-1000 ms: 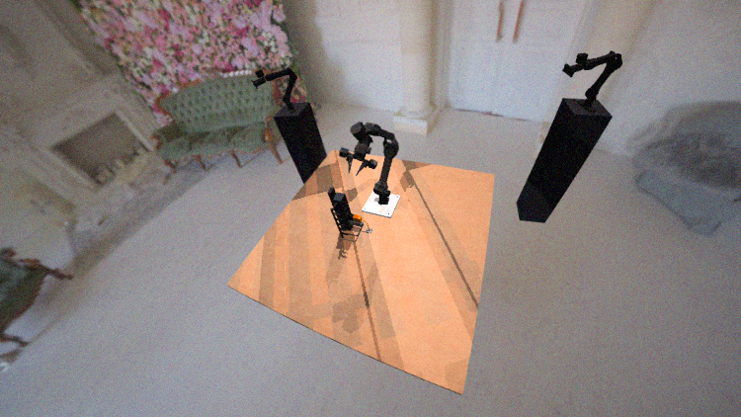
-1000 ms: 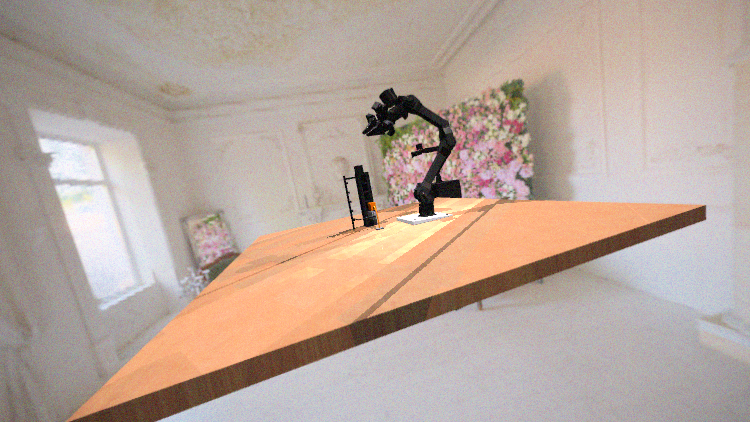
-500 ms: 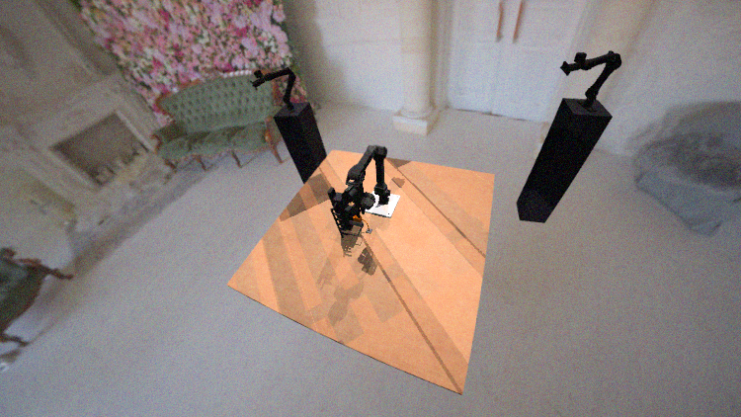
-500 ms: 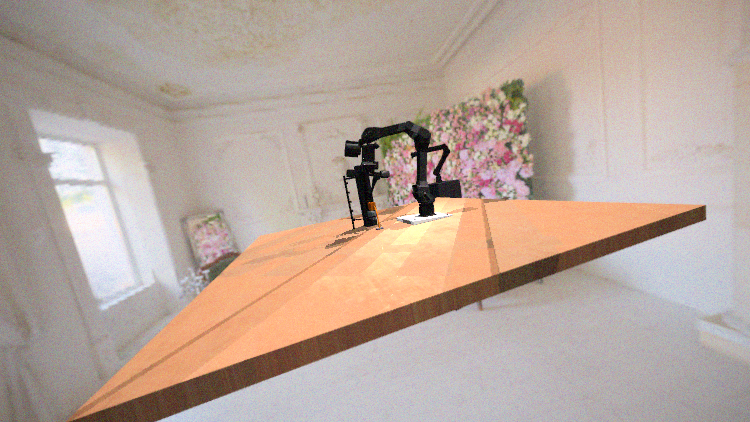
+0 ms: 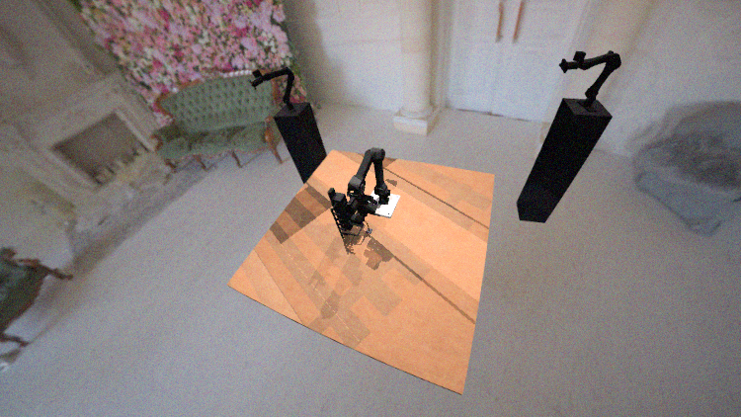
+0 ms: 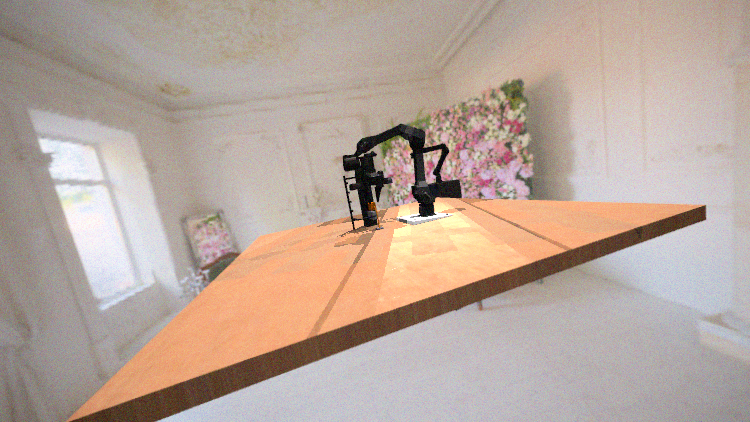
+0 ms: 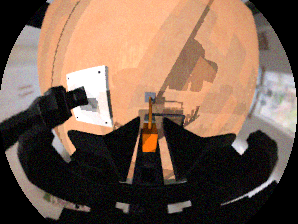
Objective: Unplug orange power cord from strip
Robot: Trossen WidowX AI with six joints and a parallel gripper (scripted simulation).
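My gripper tip is 70 mm to the left of the orange plug, 10 mm past it and 10 mm above it.
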